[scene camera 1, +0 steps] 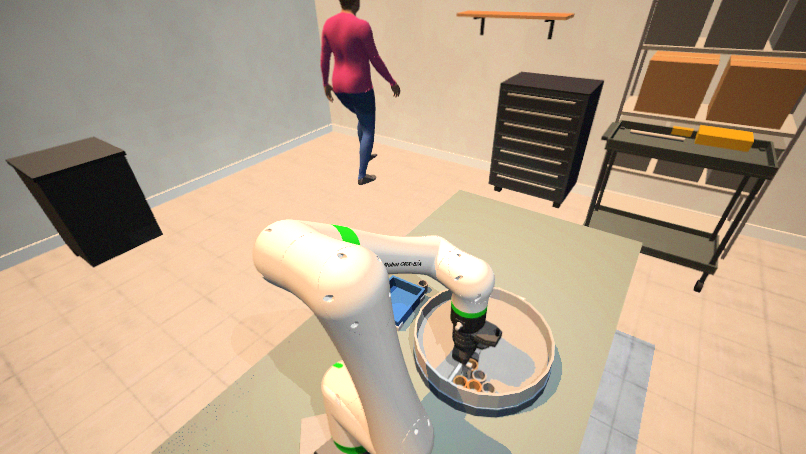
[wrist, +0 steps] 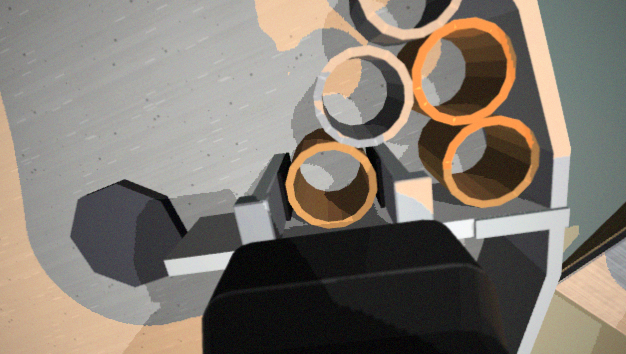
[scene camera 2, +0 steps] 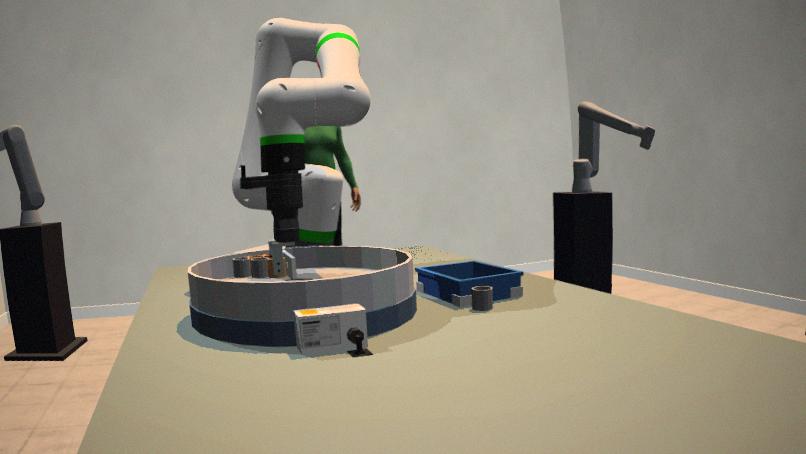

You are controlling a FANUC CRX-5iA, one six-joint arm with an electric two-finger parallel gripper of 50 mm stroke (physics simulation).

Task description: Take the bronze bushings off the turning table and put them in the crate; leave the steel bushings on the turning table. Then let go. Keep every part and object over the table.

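Seen in the pictures: gripper, fingertip midpoint: (scene camera 1: 470, 371) (wrist: 329, 167) (scene camera 2: 277, 273); arm's base, link origin: (scene camera 1: 360, 447).
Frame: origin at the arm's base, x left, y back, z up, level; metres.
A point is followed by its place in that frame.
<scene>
My gripper (scene camera 1: 462, 368) @(z 0.026, x -0.073, y -0.356 m) (scene camera 2: 278, 263) @(z 0.026, x -0.073, y -0.356 m) (wrist: 329, 167) @(z 0.026, x -0.073, y -0.356 m) is shut on an upright bronze bushing (wrist: 311, 206) @(z 0.046, x -0.060, y -0.364 m), low inside the turning table (scene camera 1: 542, 322) @(z 0.056, x -0.139, y -0.640 m) (scene camera 2: 253, 294) @(z 0.046, x -0.099, y -0.666 m) (wrist: 546, 107) @(z 0.065, x -0.109, y -0.279 m). A steel bushing (wrist: 406, 102) @(z 0.056, x -0.109, y -0.328 m) (scene camera 1: 479, 375) @(z 0.032, x -0.102, y -0.358 m) stands right beside the held one. Two more bronze bushings, one (wrist: 487, 75) @(z 0.041, x -0.119, y -0.291 m) (scene camera 1: 474, 385) @(z 0.036, x -0.112, y -0.321 m) and another (wrist: 500, 175) @(z 0.042, x -0.076, y -0.278 m) (scene camera 1: 460, 381) @(z 0.033, x -0.076, y -0.304 m), stand nearer the wall. A second steel bushing (wrist: 417, 33) @(z 0.056, x -0.134, y -0.326 m) (scene camera 1: 489, 388) @(z 0.032, x -0.146, y -0.345 m) (scene camera 2: 240, 267) @(z 0.041, x -0.152, y -0.350 m) is partly cut off in the wrist view. The blue crate (scene camera 1: 410, 297) @(z -0.030, x 0.301, y -0.482 m) (scene camera 2: 445, 287) @(z -0.007, x 0.251, y -0.461 m) is beside the turning table; the arm hides part of it in scene camera 1.
A grey bushing (scene camera 2: 482, 298) @(z -0.011, x 0.292, y -0.564 m) (scene camera 1: 423, 284) @(z -0.018, x 0.306, y -0.559 m) stands on the table against the crate. A light bar (wrist: 520, 222) @(z 0.067, x -0.064, y -0.280 m) runs from a dark hub (wrist: 112, 230) @(z 0.027, x -0.034, y -0.475 m) to the turning table's wall, close to the fingers. A labelled box (scene camera 2: 324, 329) @(z 0.000, x 0.004, y -0.720 m) stands at the turning table's outer side.
</scene>
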